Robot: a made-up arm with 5 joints.
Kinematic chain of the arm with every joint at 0, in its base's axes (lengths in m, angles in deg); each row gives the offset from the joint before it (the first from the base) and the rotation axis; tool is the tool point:
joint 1: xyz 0 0 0.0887 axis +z
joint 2: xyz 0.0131 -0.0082 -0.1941 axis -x
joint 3: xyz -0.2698 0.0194 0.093 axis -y
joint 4: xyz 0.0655 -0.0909 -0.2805 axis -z
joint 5: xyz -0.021 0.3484 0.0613 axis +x
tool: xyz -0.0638 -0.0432 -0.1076
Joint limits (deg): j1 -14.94..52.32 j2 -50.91..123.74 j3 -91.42..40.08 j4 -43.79..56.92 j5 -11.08..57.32
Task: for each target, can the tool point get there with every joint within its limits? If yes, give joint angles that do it. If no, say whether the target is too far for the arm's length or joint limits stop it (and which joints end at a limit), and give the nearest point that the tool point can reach.
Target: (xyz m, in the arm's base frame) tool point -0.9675 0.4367 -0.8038
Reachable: no: too far | nearest point -0.5686 0.2567 -0.4383 | short by 0.570 m
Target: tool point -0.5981 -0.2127 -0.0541
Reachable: yes | joints 43.26 -8.38 -79.35 6.56 13.68
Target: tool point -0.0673 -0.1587 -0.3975
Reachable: yes | joints 29.97 64.68 27.94 -3.49 -2.63
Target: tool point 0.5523 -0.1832 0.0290
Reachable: no: joint limits stop it (at a limit: joint 1, joint 2, joint 4, joint 5) | nearest point 0.3188 -0.2114 -0.1284 | short by 0.283 m
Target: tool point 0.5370 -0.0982 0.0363
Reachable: no: joint limits stop it (at a limit: joint 1, joint 2, joint 4, joint 5) | nearest point 0.3218 -0.1663 -0.1451 | short by 0.290 m
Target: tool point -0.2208 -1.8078 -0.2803
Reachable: no: too far | nearest point -0.0823 -0.6731 -0.1695 | short by 1.148 m
